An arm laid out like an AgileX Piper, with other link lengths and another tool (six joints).
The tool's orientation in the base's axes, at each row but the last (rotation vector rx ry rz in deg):
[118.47, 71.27, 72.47]
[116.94, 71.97, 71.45]
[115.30, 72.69, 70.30]
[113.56, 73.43, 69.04]
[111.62, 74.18, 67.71]
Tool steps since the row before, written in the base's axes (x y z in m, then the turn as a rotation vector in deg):
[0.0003, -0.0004, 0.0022, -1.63, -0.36, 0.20]
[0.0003, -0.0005, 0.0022, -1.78, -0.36, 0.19]
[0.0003, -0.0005, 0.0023, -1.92, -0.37, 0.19]
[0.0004, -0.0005, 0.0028, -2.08, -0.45, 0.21]
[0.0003, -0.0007, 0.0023, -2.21, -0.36, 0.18]
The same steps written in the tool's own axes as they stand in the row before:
[0.0008, 0.0019, -0.0009, -0.52, -0.45, -1.54]
[0.0006, 0.0020, -0.0009, -0.55, -0.52, -1.66]
[0.0006, 0.0021, -0.0009, -0.58, -0.59, -1.78]
[0.0008, 0.0026, -0.0011, -0.67, -0.61, -1.94]
[0.0003, 0.0022, -0.0009, -0.62, -0.73, -2.03]

